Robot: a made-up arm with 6 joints.
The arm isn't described. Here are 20 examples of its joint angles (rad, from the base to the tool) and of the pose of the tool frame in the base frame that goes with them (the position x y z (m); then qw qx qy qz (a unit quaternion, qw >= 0)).
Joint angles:
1: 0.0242 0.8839 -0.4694 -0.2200 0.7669 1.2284
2: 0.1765 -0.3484 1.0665 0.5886 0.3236 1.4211
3: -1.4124 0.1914 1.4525 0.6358 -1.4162 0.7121
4: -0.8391 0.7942 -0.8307 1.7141 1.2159 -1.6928
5: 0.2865 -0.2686 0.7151 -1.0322 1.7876 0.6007
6: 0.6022 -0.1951 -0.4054 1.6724 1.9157 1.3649
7: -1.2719 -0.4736 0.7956 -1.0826 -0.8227 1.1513
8: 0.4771 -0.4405 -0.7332 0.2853 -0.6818 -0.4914
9: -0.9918 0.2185 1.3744 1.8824 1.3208 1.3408
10: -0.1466 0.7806 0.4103 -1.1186 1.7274 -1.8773
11: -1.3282 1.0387 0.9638 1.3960 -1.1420 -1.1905
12: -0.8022 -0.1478 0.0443 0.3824 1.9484 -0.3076
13: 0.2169 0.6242 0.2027 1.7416 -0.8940 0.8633
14: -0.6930 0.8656 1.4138 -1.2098 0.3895 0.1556
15: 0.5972 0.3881 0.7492 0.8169 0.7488 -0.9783
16: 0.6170 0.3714 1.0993 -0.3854 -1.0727 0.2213
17: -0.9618 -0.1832 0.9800 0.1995 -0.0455 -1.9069
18: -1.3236 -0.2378 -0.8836 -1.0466 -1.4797 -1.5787
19: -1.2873 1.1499 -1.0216 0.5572 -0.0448 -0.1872
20: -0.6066 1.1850 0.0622 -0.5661 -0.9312 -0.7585
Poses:
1: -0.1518 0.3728 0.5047 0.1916 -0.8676 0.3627 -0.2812
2: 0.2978 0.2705 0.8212 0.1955 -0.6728 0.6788 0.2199
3: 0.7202 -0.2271 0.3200 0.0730 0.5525 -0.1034 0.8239
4: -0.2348 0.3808 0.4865 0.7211 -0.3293 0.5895 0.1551
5: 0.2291 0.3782 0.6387 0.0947 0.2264 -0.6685 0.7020
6: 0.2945 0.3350 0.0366 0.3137 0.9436 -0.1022 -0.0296
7: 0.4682 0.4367 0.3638 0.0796 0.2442 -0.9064 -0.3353
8: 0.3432 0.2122 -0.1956 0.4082 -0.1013 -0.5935 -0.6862
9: 0.6494 -0.1251 0.6199 0.4144 -0.5301 0.1903 0.7148
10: 0.1706 0.0500 0.8745 0.3774 0.2449 -0.6586 -0.6032
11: 0.7035 -0.2393 0.5512 0.0721 0.2805 -0.9571 0.0106
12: 0.1279 0.4810 0.2873 0.8147 0.5795 0.0141 0.0124
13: 0.0674 0.3877 0.6528 0.6671 0.2051 -0.1929 -0.6897
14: 0.4145 -0.5473 0.7405 0.3137 -0.1187 0.6785 0.6535
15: -0.0270 0.1960 0.8043 0.6917 0.6628 -0.0779 -0.2762
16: -0.0836 -0.1616 0.8698 0.2788 -0.6385 -0.1057 0.7095
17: 0.6060 0.2944 0.4627 0.3139 -0.1754 0.5963 -0.7177
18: -0.3847 0.3060 0.5175 0.4393 -0.4902 0.3650 -0.6584
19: -0.0258 0.4615 0.6898 0.7632 0.1600 0.2166 -0.5874
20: 0.2685 0.0388 0.9213 0.0849 0.4083 0.3871 -0.8223
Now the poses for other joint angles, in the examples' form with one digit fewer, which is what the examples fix.
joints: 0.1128 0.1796 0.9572 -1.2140 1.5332 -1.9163
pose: 0.200 0.049 0.890 0.219 0.188 -0.659 -0.694
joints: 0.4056 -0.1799 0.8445 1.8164 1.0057 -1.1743
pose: 0.200 0.394 0.679 0.865 0.302 0.267 -0.298
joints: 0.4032 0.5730 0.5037 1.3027 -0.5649 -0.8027
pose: 0.004 0.273 0.765 0.692 0.095 0.380 -0.606
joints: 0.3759 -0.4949 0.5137 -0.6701 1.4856 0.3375
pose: 0.324 0.463 0.460 0.256 0.375 -0.707 0.543
